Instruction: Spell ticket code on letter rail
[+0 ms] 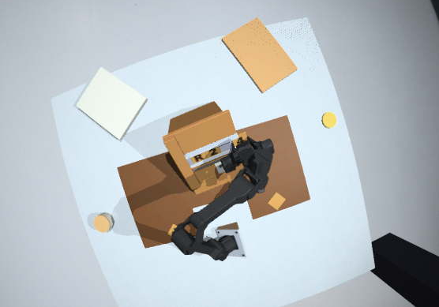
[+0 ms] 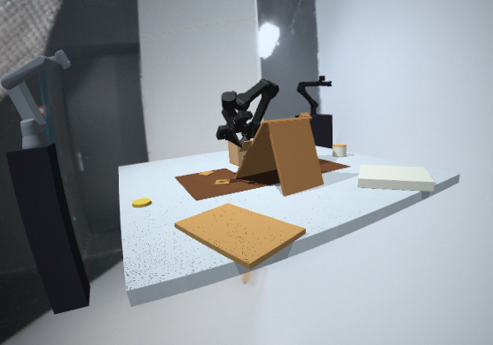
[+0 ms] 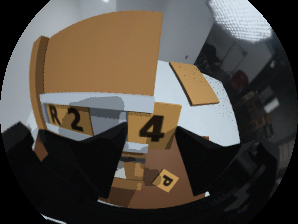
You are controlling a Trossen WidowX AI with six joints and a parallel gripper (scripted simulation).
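Now: the white ticket 80 mm below my gripper tip, 70 mm to the left of it and 70 mm behind it. The rest, counted from my gripper tip: brown mat: 180 mm behind, 160 mm below, 150 mm to the left; orange slab: 330 mm ahead, 220 mm to the right, 150 mm below; cream slab: 470 mm to the left, 330 mm ahead, 140 mm below.
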